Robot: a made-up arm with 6 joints. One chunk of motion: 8 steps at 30 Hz.
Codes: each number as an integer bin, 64 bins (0 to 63) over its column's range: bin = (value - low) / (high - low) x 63, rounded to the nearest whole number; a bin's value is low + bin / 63 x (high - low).
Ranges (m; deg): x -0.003..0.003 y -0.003..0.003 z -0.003..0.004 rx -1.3..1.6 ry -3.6..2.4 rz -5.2..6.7
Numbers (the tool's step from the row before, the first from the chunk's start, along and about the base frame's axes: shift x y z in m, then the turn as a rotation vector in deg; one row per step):
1: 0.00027 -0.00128 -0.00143 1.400 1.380 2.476
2: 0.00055 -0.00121 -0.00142 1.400 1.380 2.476
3: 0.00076 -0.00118 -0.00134 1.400 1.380 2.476
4: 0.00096 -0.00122 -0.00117 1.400 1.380 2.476
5: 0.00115 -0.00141 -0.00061 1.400 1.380 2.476
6: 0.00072 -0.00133 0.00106 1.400 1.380 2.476
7: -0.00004 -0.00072 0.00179 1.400 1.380 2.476
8: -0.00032 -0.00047 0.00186 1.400 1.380 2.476
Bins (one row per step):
1: 34 18 14 59 52 41
2: 37 19 14 59 52 41
3: 39 19 15 59 52 41
4: 42 19 16 59 52 41
5: 44 17 22 59 52 41
6: 39 18 37 59 52 41
7: 31 24 43 59 52 41
8: 28 27 44 59 52 41

